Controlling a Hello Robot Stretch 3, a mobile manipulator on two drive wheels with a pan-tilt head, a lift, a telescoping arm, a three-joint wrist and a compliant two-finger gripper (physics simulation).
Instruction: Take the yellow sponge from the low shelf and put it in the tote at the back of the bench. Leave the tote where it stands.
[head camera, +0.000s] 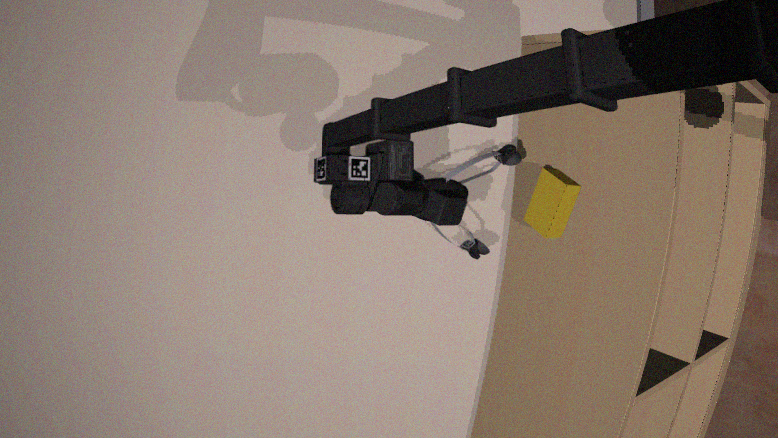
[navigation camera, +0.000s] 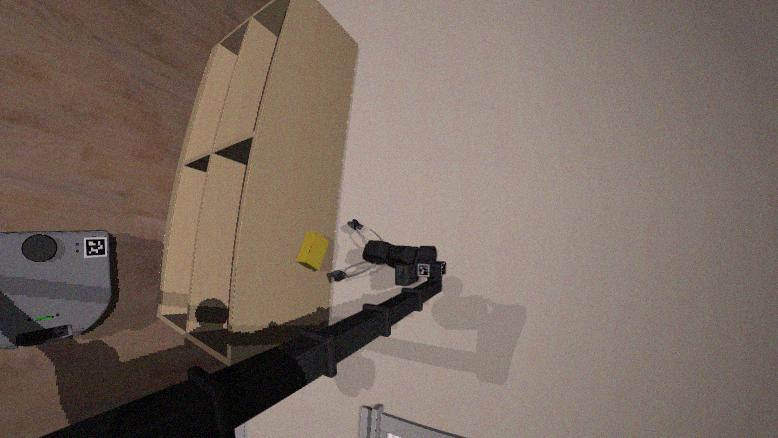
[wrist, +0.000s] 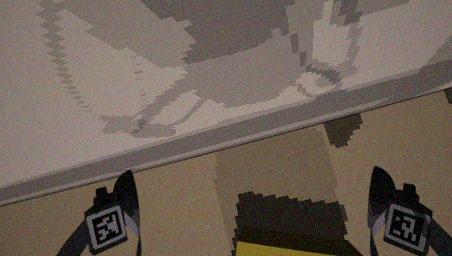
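Where they show: gripper, fingertip midpoint: (head camera: 500, 202) (navigation camera: 341, 249); robot's base at its link origin: (navigation camera: 41, 246).
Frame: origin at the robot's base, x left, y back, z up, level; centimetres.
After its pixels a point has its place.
Note:
The yellow sponge (head camera: 552, 204) {x -60.1, y 1.9, z 65.5 cm} (navigation camera: 311, 250) {x -59.3, y 1.8, z 65.5 cm} (wrist: 285, 249) lies on the top board of the low wooden shelf (head camera: 587, 326) {x -54.4, y -18.6, z 61.0 cm} (navigation camera: 304, 136) {x -60.5, y -33.8, z 61.0 cm}. In the wrist view it is cut off by the bottom edge. My gripper (head camera: 492, 201) {x -70.8, y 2.3, z 67.7 cm} (navigation camera: 346, 250) {x -70.8, y 2.3, z 67.7 cm} (wrist: 249, 190) {x -70.8, y 2.3, z 67.7 cm} is open, with nothing between its fingertips. The fingers are on the wall side of the sponge, near the shelf's rear edge, and apart from the sponge. How high they are above the board is hard to tell. The tote and the bench cannot be made out in these views.
My extended arm (head camera: 517, 89) {x -32.0, y 9.6, z 102.0 cm} (navigation camera: 353, 334) {x -30.9, y 9.5, z 102.0 cm} crosses above the shelf's end. A pale wall (head camera: 190, 272) {x -79.7, y -8.6, z 119.0 cm} (navigation camera: 544, 163) {x -81.8, y -21.3, z 128.2 cm} stands behind the shelf. My base (navigation camera: 54, 282) {x -2.8, y 9.4, z 16.0 cm} is on the wooden floor (navigation camera: 108, 136) {x -17.5, y -38.5, z 0.0 cm} in front. A grey frame (navigation camera: 371, 421) {x -64.3, y 56.0, z 81.6 cm} shows at the navigation view's bottom edge.

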